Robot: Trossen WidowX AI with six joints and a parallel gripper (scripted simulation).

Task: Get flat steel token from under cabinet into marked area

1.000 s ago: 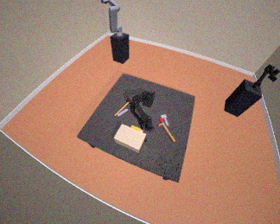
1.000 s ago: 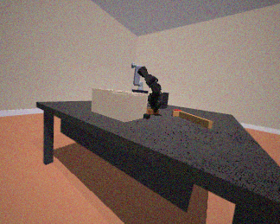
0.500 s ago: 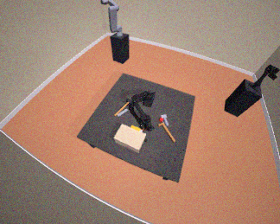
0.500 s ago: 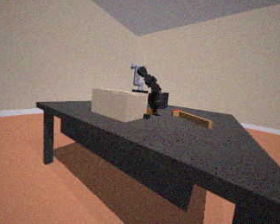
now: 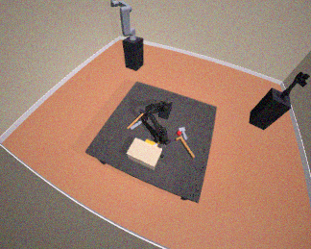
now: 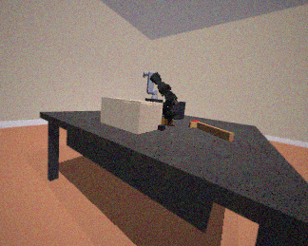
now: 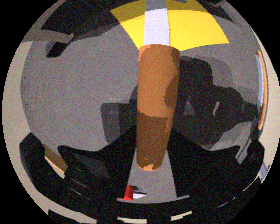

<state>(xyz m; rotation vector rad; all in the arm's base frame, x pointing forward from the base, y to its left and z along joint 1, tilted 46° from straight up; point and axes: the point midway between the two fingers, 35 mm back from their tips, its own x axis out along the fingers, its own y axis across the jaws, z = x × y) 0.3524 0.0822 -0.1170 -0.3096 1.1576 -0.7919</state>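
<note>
My gripper tip is now 17 cm past the small red piece, 13 cm to the right of it and 1 cm below it. The rest, counted from my gripper tip: steel token: 18 cm ahead, 11 cm to the right; then grey bar: 1 cm behind, 37 cm to the right.
</note>
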